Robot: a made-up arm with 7 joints. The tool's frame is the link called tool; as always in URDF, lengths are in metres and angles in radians. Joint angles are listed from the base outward. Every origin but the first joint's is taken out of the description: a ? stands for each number. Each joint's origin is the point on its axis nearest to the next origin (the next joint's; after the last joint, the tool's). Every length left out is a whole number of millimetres.
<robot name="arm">
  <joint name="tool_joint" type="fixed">
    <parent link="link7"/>
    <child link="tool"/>
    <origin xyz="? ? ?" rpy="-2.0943 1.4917 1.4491"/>
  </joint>
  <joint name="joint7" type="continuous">
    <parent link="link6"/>
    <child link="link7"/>
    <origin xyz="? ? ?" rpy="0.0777 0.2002 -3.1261"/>
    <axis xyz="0 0 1"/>
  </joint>
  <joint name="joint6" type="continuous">
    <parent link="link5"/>
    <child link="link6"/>
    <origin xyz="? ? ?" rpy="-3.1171 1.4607 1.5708"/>
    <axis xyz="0 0 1"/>
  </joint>
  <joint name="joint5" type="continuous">
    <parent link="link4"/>
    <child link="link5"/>
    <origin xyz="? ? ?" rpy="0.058 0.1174 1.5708"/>
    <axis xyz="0 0 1"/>
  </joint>
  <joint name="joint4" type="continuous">
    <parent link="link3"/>
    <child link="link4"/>
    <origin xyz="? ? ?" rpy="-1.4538 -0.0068 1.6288"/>
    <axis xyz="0 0 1"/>
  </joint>
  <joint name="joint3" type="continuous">
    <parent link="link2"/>
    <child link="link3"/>
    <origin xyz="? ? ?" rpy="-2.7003 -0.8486 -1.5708"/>
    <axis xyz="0 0 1"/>
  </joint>
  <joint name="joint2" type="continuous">
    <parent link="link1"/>
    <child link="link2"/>
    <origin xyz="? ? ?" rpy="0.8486 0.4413 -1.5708"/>
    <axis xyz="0 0 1"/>
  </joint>
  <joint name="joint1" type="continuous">
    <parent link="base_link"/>
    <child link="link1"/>
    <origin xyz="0.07 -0.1 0.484" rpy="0 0 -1.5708"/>
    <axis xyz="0 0 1"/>
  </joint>
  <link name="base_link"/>
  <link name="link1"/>
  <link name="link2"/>
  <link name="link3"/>
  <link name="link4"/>
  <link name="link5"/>
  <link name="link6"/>
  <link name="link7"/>
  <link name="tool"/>
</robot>
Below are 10 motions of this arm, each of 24 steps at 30 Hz.
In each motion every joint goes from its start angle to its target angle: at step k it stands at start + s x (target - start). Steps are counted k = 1, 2, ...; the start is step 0. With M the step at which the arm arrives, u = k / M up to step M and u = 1 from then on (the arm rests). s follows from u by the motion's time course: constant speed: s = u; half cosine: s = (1 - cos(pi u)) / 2; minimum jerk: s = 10 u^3 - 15 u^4 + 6 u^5.
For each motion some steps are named. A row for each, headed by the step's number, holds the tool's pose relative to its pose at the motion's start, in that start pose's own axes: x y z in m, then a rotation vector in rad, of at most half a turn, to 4 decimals.
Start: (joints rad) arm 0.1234 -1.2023 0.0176 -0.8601 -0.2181 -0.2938 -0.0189
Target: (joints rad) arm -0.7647 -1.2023 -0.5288 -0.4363 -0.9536 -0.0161 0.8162
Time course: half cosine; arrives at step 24
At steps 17, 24:
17: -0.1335 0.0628 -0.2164 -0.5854 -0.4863 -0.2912
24: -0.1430 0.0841 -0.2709 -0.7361 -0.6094 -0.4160

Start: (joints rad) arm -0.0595 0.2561 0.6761 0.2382 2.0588 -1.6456 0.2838
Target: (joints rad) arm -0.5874 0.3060 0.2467 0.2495 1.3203 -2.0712 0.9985
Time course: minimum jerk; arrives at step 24
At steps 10, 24:
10: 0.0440 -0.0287 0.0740 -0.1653 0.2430 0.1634
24: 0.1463 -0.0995 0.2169 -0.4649 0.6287 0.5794

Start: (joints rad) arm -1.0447 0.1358 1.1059 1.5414 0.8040 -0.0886 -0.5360
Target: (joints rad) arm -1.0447 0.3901 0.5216 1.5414 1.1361 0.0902 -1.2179
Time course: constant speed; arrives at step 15
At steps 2, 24:
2: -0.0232 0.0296 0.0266 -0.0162 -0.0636 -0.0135
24: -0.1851 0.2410 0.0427 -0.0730 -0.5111 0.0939

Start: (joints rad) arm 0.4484 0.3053 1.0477 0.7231 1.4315 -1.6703 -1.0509
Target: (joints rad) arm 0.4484 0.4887 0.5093 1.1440 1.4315 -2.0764 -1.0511
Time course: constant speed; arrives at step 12
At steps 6, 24:
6: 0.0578 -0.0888 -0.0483 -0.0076 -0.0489 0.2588
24: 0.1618 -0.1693 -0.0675 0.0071 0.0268 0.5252

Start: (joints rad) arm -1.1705 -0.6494 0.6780 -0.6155 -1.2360 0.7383 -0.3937
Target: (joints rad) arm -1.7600 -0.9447 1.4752 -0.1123 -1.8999 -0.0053 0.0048
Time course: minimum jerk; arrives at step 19
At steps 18, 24:
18: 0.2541 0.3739 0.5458 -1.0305 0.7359 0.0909
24: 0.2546 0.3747 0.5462 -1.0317 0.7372 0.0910

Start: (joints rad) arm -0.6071 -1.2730 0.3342 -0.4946 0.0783 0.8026 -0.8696
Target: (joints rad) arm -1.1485 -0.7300 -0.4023 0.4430 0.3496 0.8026 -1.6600
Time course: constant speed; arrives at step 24
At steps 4, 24:
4: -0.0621 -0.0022 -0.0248 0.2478 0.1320 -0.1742
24: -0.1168 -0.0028 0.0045 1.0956 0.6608 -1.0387

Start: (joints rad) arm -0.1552 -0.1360 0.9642 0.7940 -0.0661 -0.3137 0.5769
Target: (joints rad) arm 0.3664 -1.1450 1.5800 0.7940 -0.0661 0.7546 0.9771
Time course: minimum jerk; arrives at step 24
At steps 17, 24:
17: -0.1494 -0.0400 0.1913 -1.0703 -0.8034 -0.8530
24: -0.1964 -0.0087 0.1850 -1.1988 -0.9033 -1.0688

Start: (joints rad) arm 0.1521 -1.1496 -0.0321 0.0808 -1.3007 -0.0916 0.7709
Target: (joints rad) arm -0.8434 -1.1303 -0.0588 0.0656 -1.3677 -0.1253 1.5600
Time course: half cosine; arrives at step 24
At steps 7, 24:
7: -0.1216 0.0295 0.0448 -0.2054 -0.0055 -0.1779
24: -0.5080 0.3831 0.2103 -1.0477 0.2360 -0.8842

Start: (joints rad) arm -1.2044 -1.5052 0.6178 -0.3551 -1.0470 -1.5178 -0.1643
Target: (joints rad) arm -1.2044 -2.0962 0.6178 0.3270 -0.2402 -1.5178 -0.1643
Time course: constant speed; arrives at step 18
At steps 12, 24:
12: 0.0678 0.0839 -0.2409 -0.0805 -1.1730 -0.3314
24: 0.2067 0.0686 -0.2715 -0.1449 -1.7807 -0.3468

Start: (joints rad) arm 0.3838 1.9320 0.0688 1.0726 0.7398 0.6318 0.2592
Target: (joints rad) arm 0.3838 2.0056 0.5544 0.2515 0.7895 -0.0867 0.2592
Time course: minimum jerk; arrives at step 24
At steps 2, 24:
2: 0.0015 0.0015 -0.0032 0.0058 -0.0025 0.0016
24: 0.3091 0.5450 -0.2833 1.1167 -0.4359 0.4408

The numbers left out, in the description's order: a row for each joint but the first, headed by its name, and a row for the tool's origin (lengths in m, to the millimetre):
tool: 0.064 0.048 0
joint7: 0.017 -0.404 0
joint6: -0.086 -0.269 0
joint5: -0.035 0.06 0
joint4: 0.152 0.085 0
joint3: 0.003 -0.196 0
joint2: -0.21 0.09 0

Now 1 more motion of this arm.
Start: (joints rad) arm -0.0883 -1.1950 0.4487 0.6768 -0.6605 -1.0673 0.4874
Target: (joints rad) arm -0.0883 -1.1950 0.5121 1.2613 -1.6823 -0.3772 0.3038
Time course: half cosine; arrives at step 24
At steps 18, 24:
18: 0.2900 -0.1912 0.2641 -0.4488 -0.2785 0.4032
24: 0.3338 -0.1967 0.3229 -0.5262 -0.3378 0.4698

